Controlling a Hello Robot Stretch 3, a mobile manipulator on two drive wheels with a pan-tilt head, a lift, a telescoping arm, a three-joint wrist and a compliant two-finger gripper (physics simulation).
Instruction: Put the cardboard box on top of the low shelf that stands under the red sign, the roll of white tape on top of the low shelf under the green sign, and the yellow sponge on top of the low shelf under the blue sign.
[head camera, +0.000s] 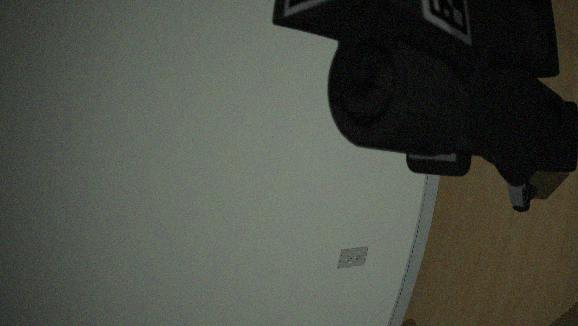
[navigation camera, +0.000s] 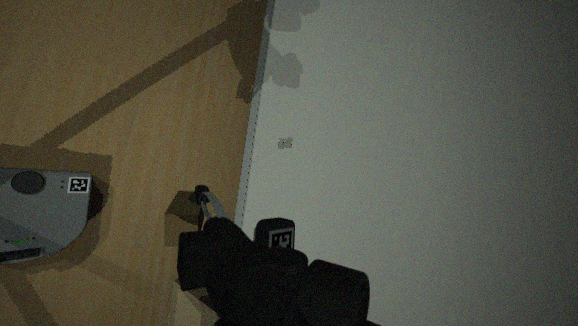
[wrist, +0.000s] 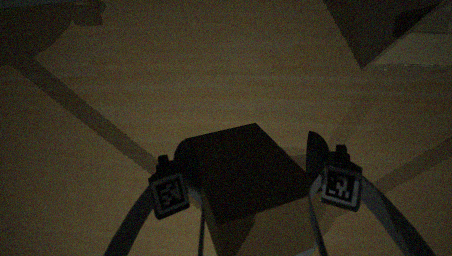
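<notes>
My gripper is shut on the cardboard box. The box is a dark brown block between the two fingertips, held above the wooden floor, with its upper face in deep shade. In the head camera view my dark wrist hides much of the upper right. A pale wooden piece, seemingly a corner of a shelf, shows at the upper right of the wrist view; which shelf it is, I cannot tell. The white tape, the yellow sponge and the three signs do not show.
A pale wall with a small outlet plate runs beside the arm, with a grey skirting board at its foot. My grey base stands at the left of the navigation view. Shadows cross the wooden floor.
</notes>
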